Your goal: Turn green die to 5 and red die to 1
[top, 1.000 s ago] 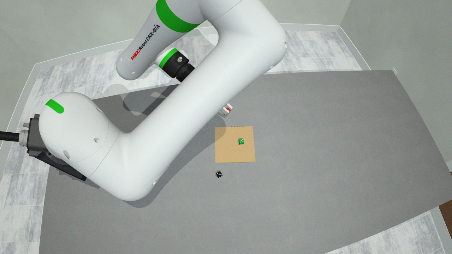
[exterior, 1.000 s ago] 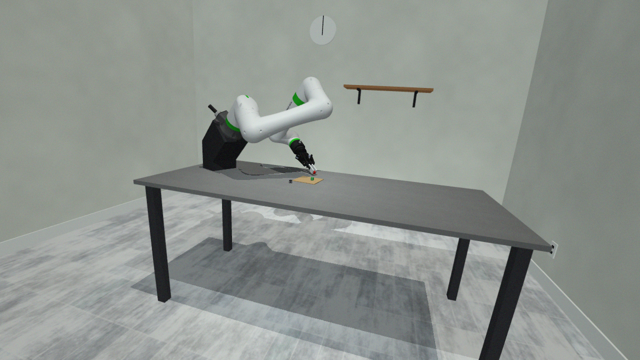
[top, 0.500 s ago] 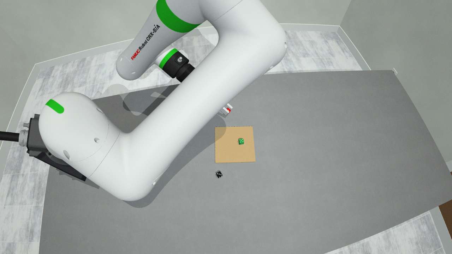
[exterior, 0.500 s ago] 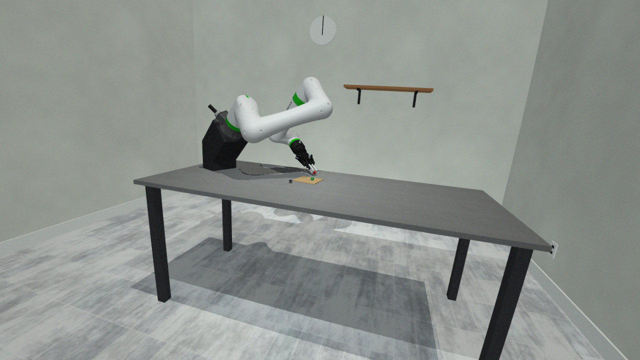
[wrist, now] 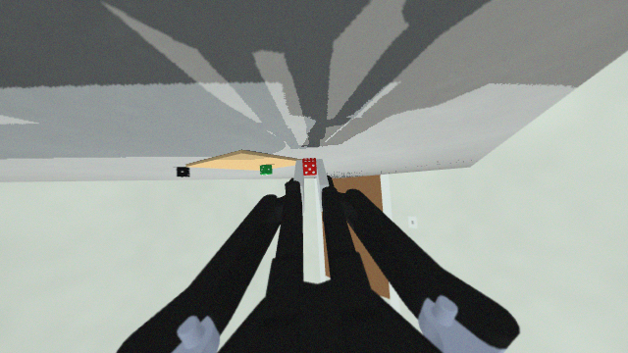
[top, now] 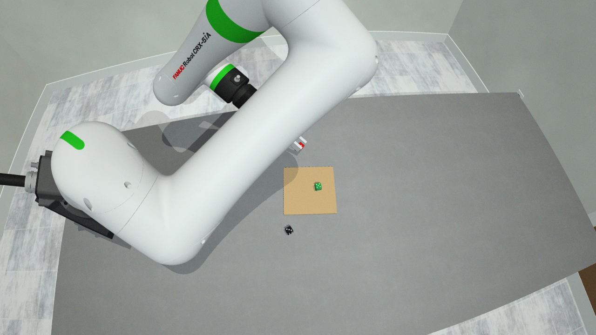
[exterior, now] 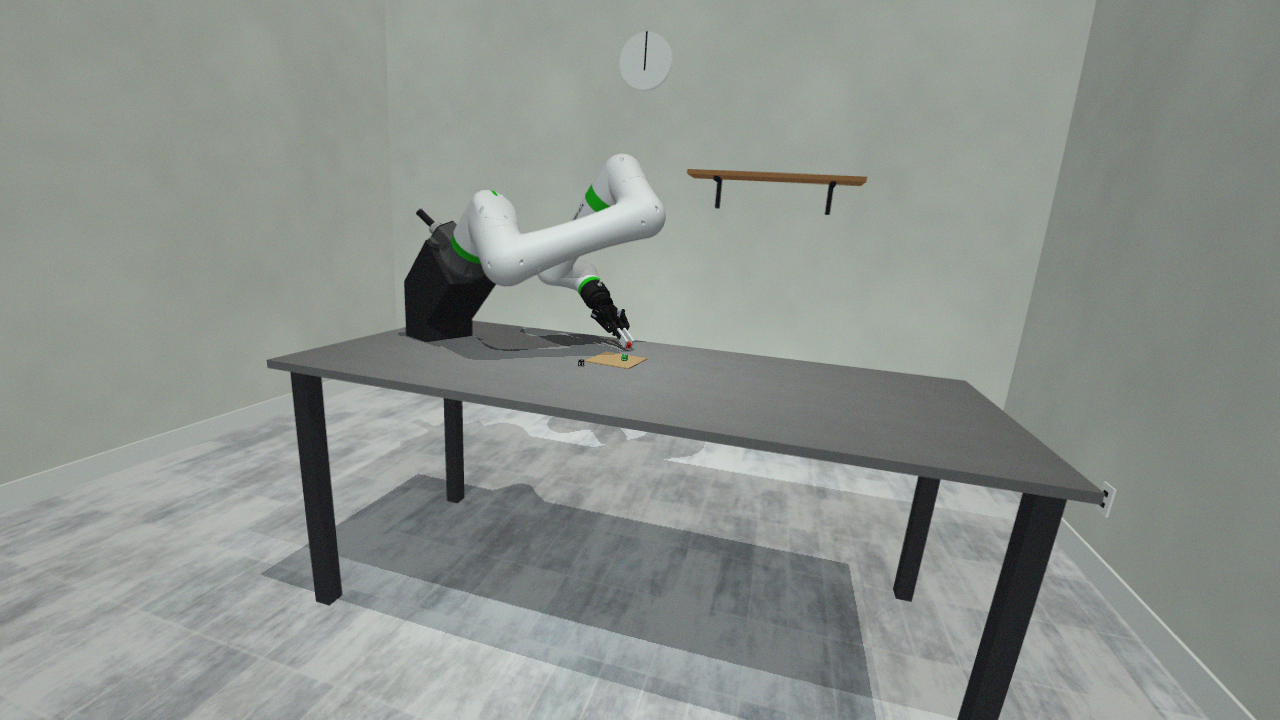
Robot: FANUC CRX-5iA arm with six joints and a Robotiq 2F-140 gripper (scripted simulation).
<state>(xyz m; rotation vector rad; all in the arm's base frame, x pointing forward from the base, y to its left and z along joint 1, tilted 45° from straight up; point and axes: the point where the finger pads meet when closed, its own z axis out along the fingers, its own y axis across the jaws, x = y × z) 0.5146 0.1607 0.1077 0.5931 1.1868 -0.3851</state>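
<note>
My hand is 15 cm to the left of the tan mat and 4 cm above it. Round my hand: red die 1 cm ahead, 2 cm to the right, 2 cm below; then green die 3 cm ahead, 15 cm to the right, 3 cm below; then black die 8 cm behind, 24 cm to the right, 3 cm below.
</note>
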